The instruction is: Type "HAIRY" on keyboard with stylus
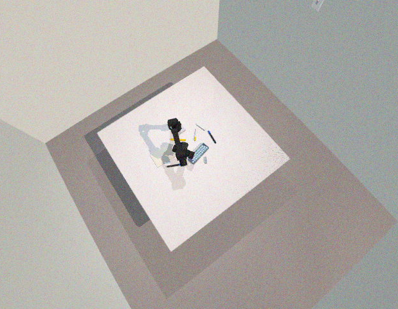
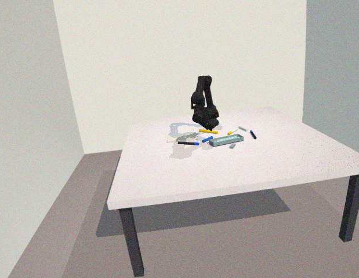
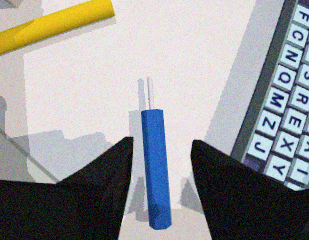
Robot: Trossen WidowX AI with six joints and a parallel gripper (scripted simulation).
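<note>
Right now my gripper tip is 6 cm above the blue stylus, 1 cm to the right of it and 1 cm past it. From my gripper tip the other things lie so: stylus tip: 6 cm below, 4 cm to the left, 3 cm behind; then small grey block: 18 cm ahead, 7 cm to the left, 6 cm below; then yellow marker: 14 cm behind, 6 cm below, 5 cm to the left.
</note>
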